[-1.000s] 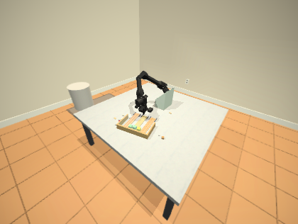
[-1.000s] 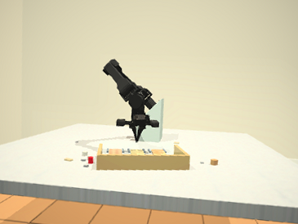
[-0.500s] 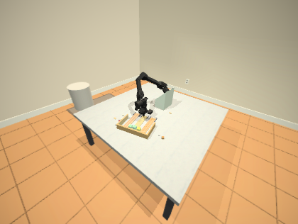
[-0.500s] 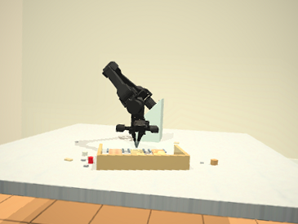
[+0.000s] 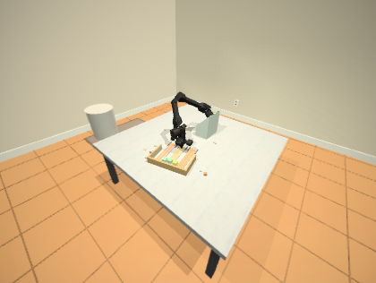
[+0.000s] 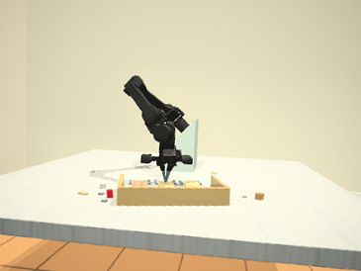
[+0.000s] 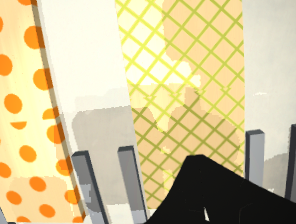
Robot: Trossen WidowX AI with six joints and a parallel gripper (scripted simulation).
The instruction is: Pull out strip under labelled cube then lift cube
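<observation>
The yellow cross-hatched strip lies 90 mm ahead of my gripper tip and 40 mm to the left of it.
</observation>
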